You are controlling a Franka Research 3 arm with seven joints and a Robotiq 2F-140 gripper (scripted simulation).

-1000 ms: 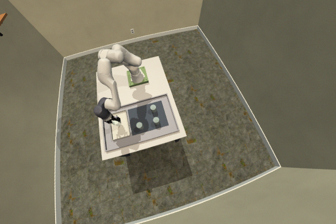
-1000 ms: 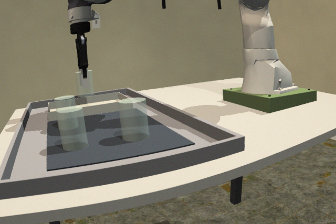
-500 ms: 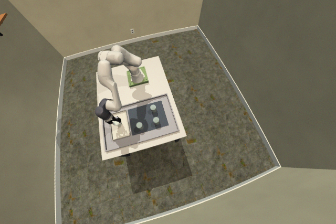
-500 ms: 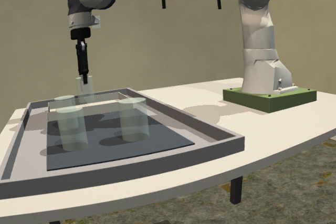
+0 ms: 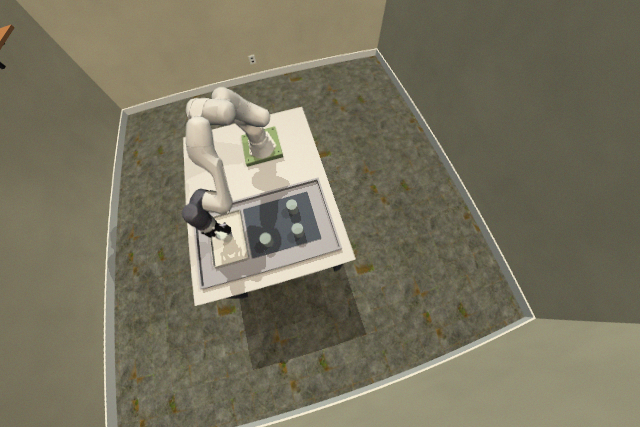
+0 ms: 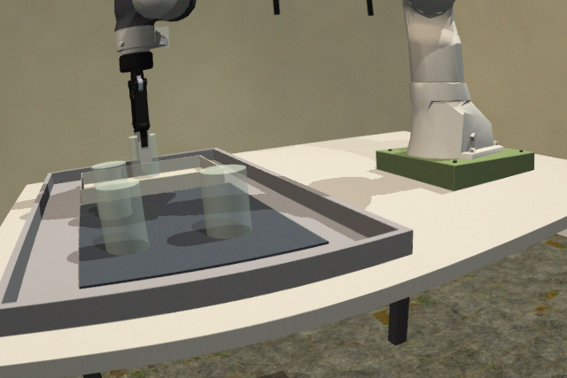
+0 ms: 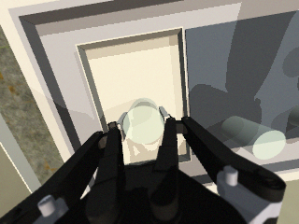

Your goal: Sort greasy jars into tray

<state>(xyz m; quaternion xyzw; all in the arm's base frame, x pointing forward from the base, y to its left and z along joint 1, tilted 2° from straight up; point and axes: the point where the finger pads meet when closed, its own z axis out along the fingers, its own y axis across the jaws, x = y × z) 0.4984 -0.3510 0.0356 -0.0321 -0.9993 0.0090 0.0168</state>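
The cream tray lies 7 cm below my hand. The rest, counted from my hand: dark mat 2 cm ahead, 32 cm to the left, 8 cm below.
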